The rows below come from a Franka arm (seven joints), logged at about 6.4 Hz.
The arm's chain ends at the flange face. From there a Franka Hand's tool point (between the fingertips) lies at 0.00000 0.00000 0.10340 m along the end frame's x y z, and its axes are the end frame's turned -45 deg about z.
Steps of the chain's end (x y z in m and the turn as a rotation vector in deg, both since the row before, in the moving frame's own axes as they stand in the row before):
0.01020 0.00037 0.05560 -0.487 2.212 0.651
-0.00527 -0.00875 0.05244 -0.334 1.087 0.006
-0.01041 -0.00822 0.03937 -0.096 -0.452 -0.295
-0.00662 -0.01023 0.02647 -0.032 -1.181 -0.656
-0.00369 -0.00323 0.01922 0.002 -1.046 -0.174
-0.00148 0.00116 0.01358 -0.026 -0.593 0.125
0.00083 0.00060 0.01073 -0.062 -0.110 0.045
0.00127 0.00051 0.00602 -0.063 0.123 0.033
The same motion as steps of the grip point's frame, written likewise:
0.00913 0.01093 0.05552 -1.908 1.220 0.651
0.00342 -0.00810 0.05242 -1.005 0.532 0.006
-0.00225 -0.01363 0.03937 0.252 -0.387 -0.295
0.00100 -0.01337 0.02645 0.812 -0.858 -0.656
-0.00166 -0.00623 0.01920 0.741 -0.738 -0.174
-0.00266 -0.00095 0.01357 0.401 -0.438 0.125
-0.00006 0.00095 0.01073 0.034 -0.122 0.045
0.00061 0.00150 0.00602 -0.132 0.042 0.033

